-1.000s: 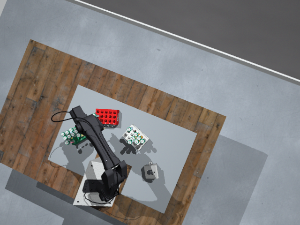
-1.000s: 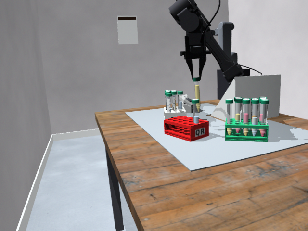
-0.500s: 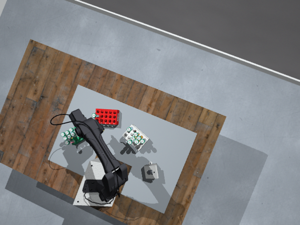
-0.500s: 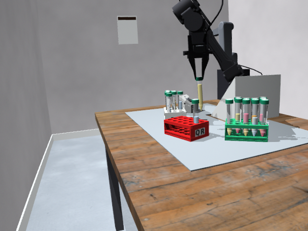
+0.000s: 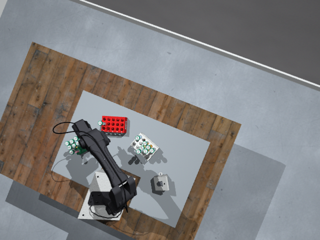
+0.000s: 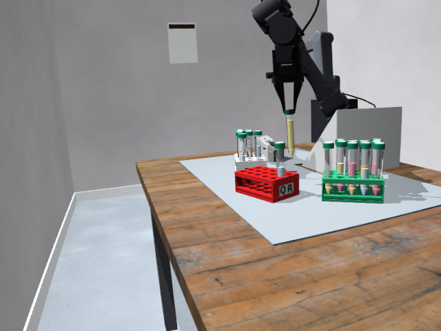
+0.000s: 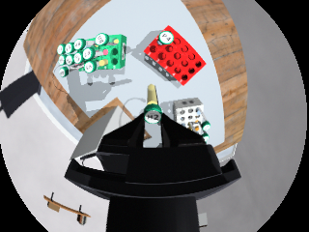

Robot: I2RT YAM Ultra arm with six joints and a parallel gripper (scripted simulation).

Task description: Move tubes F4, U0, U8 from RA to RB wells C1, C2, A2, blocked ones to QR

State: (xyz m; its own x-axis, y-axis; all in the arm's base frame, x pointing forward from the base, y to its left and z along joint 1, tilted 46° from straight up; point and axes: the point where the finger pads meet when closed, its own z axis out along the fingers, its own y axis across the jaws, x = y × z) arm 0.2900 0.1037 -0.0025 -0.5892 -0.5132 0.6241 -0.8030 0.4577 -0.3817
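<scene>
The tube with yellow filling is 10 mm to the left of my hand and 60 mm below it. The rest, counted from my hand: red rack QR 80 mm ahead, 30 mm to the left, 160 mm below; then tube 80 mm ahead, 70 mm to the left, 120 mm below; then white rack RB 20 mm ahead, 170 mm to the right, 160 mm below.
</scene>
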